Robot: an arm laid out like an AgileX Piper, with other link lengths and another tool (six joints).
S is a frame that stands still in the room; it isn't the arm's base.
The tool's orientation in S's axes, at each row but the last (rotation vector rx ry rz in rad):
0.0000, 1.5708, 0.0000
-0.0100, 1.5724, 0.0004
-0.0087, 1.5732, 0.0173
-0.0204, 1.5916, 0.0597
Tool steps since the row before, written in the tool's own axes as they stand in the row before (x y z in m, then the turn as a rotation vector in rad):
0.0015, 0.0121, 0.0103, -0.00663, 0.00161, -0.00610
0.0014, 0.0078, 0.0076, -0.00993, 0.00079, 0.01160
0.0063, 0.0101, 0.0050, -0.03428, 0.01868, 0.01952
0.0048, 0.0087, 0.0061, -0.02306, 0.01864, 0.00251
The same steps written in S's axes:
0.0103, 0.0121, -0.0015, -0.00610, 0.00161, 0.00663
0.0075, 0.0078, -0.0015, 0.01161, 0.00093, 0.00991
0.0048, 0.0102, -0.0063, 0.01929, 0.01881, 0.03434
0.0055, 0.0091, -0.0047, 0.00207, 0.01818, 0.02347

